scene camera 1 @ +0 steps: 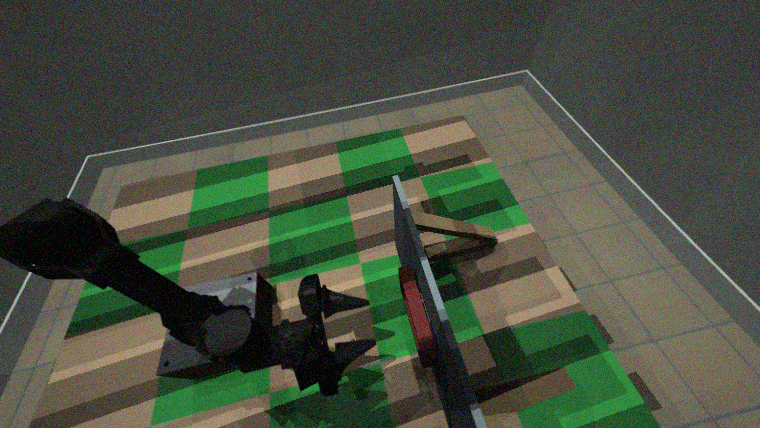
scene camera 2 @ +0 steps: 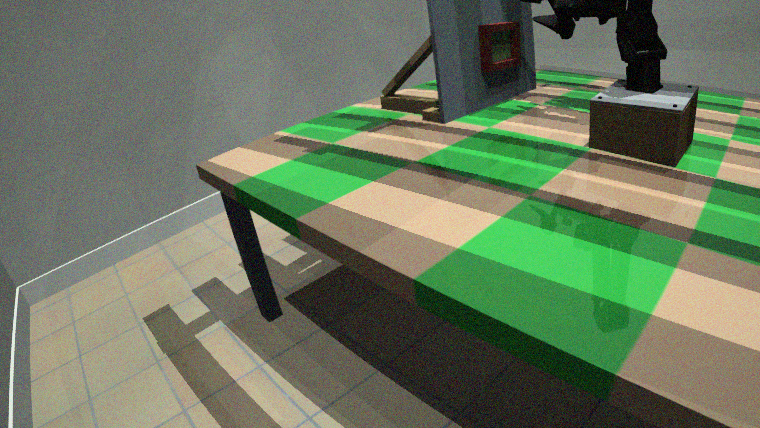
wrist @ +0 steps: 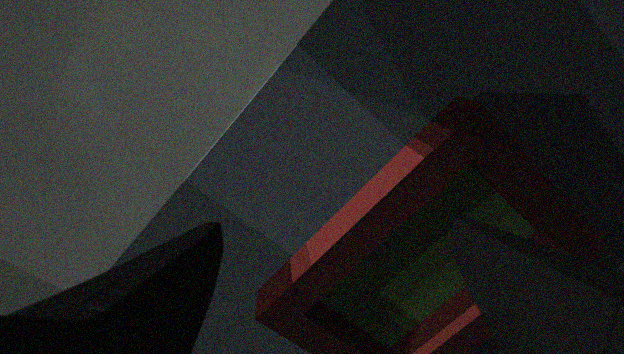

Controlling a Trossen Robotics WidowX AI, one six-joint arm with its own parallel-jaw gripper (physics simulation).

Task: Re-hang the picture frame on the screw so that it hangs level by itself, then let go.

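Seen in the pictures: gripper, fingertip midpoint: (scene camera 1: 372, 322) (scene camera 2: 527, 9) (wrist: 336, 233); arm's base, link origin: (scene camera 2: 644, 88).
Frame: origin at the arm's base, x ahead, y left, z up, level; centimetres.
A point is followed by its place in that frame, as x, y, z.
The red picture frame (scene camera 1: 416, 313) @(43.1, -3.9, 11.5) (scene camera 2: 484, 50) @(42.1, 5.3, 4.9) (wrist: 365, 210) @(42.4, -4.1, 11.5) is against the front face of the upright grey panel (scene camera 1: 405, 231) (scene camera 2: 452, 53) (wrist: 300, 150). It looks close to level in the second scene view; a small tilt cannot be ruled out. It shows diagonally in the wrist view. The screw does not show, so how the frame is held on it is hidden. My gripper (scene camera 1: 371, 322) @(35.4, -5.5, 15.3) is open and empty, with both fingers pointing at the frame and a gap between the fingertips and the frame. One dark finger shows at the lower left of the wrist view.
Wooden braces (scene camera 1: 457, 228) @(56.7, 16.9, 3.4) (scene camera 2: 409, 102) @(57.7, 19.8, -8.3) stand behind the panel. The arm's base block (scene camera 1: 186, 353) @(-4.9, -4.0, 0.5) (scene camera 2: 632, 124) @(-2.9, 12.2, -4.7) stands on the green and tan checked table (scene camera 1: 308, 228) @(15.5, 30.8, -11.3) (scene camera 2: 393, 212) @(13.8, 57.2, -11.2), on the side the frame faces. Striped shadows cross the tabletop.
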